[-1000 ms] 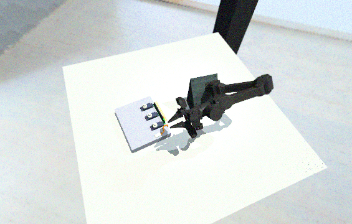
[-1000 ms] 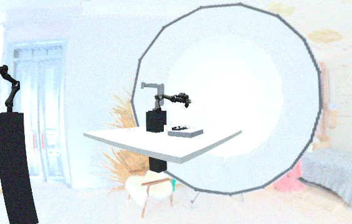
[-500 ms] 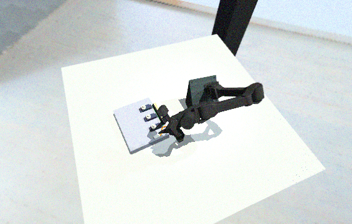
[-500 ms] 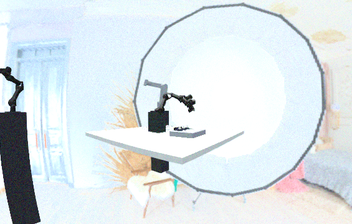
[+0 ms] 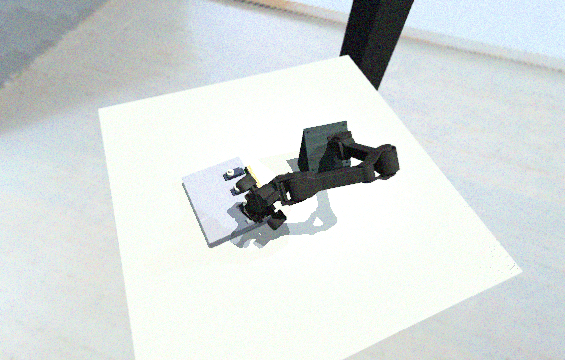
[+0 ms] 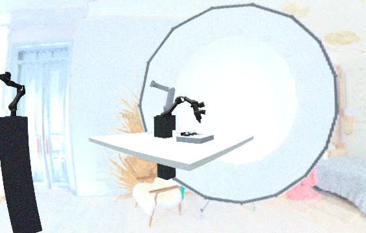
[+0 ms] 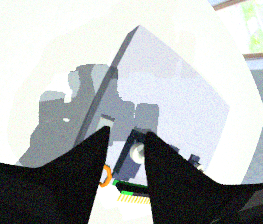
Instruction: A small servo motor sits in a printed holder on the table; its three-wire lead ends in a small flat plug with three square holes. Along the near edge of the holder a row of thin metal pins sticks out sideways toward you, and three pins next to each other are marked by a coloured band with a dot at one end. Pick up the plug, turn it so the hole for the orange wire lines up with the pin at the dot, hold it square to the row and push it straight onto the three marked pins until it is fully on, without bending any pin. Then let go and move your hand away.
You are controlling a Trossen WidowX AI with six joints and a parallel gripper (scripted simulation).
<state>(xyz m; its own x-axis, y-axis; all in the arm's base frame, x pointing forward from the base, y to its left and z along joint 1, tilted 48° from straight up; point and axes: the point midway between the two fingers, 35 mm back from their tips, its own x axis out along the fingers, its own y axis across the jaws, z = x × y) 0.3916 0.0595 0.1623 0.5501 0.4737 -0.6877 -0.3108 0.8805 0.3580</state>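
My gripper tip is now 90 mm to the left of the green marked band, 80 mm past it and 80 mm above it. Also, from my gripper tip: pale grey holder: 150 mm to the right, 130 mm below, 80 mm ahead.
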